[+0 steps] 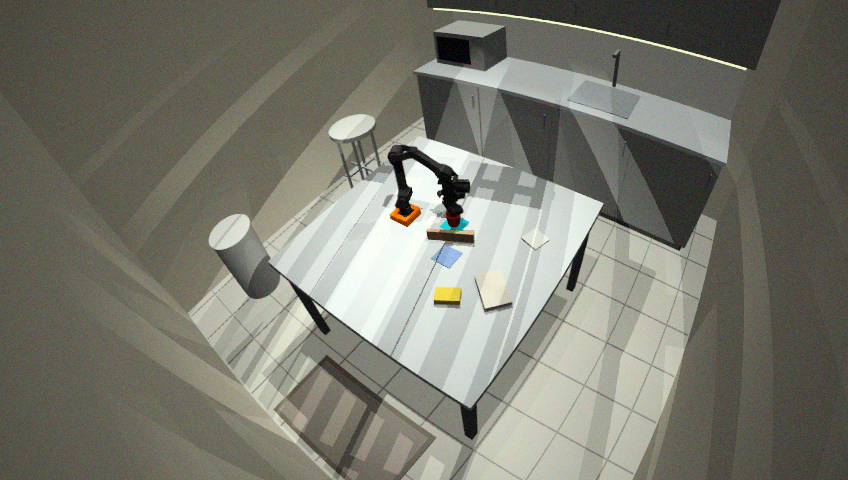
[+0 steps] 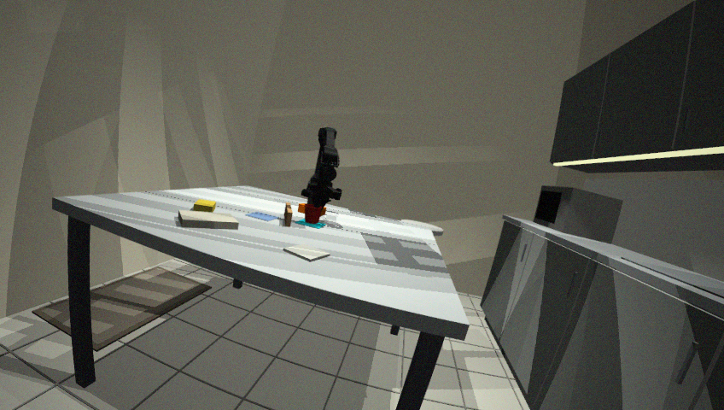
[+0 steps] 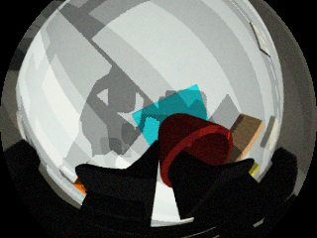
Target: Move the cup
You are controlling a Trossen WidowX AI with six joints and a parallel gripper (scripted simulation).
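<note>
The cyan pad is 5 cm below my gripper tip, 3 cm ahead of it and 1 cm to the right of it. The rest, counted from my gripper tip: red cup: 3 cm ahead, 2 cm to the right; blue pad: 19 cm to the right, 13 cm ahead, 5 cm below; white card: 41 cm ahead, 15 cm to the left, 4 cm below.
</note>
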